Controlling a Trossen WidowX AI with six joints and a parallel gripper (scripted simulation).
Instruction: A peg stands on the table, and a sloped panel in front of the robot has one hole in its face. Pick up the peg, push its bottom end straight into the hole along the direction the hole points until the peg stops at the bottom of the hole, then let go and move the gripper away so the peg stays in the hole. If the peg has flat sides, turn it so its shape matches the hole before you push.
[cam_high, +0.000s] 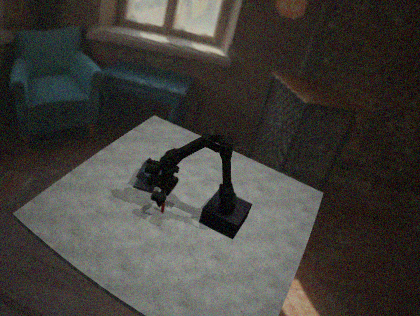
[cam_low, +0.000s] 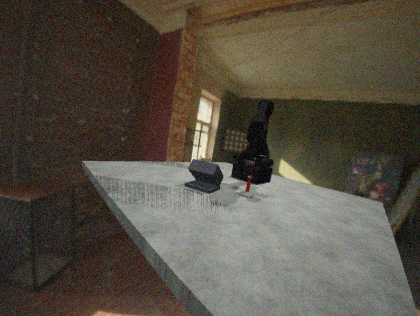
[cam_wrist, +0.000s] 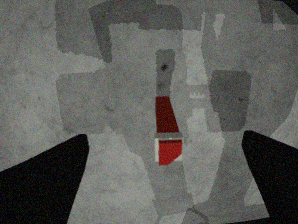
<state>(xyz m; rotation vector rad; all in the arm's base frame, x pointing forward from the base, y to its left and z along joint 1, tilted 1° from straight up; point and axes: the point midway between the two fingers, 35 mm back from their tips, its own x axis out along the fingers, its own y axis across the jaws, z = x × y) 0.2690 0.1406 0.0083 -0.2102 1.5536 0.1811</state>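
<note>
My gripper tip is now 20 mm above the red peg. Round my gripper tip: sloped panel (180 mm ahead, 110 mm to the right, 10 mm below).
</note>
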